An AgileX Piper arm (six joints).
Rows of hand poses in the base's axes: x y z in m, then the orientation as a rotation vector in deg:
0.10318, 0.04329, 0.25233, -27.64, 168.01, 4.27
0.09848, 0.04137, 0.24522, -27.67, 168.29, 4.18
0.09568, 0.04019, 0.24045, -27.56, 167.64, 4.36
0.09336, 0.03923, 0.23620, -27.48, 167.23, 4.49
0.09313, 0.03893, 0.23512, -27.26, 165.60, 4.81
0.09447, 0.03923, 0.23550, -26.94, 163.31, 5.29
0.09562, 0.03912, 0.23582, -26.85, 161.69, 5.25
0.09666, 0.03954, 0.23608, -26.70, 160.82, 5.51
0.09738, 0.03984, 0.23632, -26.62, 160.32, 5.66
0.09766, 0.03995, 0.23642, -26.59, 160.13, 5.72
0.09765, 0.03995, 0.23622, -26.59, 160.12, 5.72
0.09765, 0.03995, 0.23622, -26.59, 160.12, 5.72
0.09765, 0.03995, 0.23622, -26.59, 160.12, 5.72
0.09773, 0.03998, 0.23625, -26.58, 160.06, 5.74
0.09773, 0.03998, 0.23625, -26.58, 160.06, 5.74
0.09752, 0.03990, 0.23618, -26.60, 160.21, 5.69
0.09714, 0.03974, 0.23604, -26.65, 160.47, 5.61
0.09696, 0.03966, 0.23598, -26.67, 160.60, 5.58
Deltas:
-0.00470, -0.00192, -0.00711, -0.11, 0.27, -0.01
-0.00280, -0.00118, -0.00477, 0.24, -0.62, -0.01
-0.00232, -0.00096, -0.00425, 0.16, -0.39, -0.01
-0.00023, -0.00030, -0.00108, 0.50, -1.57, 0.01
0.00134, 0.00030, 0.00038, 0.74, -2.21, 0.01
0.00115, -0.00011, 0.00032, 0.26, -1.60, 0.07
0.00104, 0.00042, 0.00026, 0.34, -0.83, 0.00
0.00072, 0.00030, 0.00024, 0.20, -0.48, 0.00
0.00028, 0.00011, 0.00010, 0.08, -0.18, 0.00
-0.00001, 0.00000, -0.00020, 0.00, -0.01, 0.00
0.00000, 0.00000, 0.00000, 0.00, 0.00, 0.00
0.00000, 0.00000, 0.00000, 0.00, 0.00, 0.00
0.00008, 0.00003, 0.00003, 0.02, -0.06, 0.00
0.00000, 0.00000, 0.00000, 0.00, 0.00, 0.00
-0.00021, -0.00008, -0.00007, -0.06, 0.14, 0.00
-0.00038, -0.00016, -0.00014, -0.10, 0.25, 0.00
-0.00018, -0.00008, -0.00006, -0.04, 0.12, 0.00

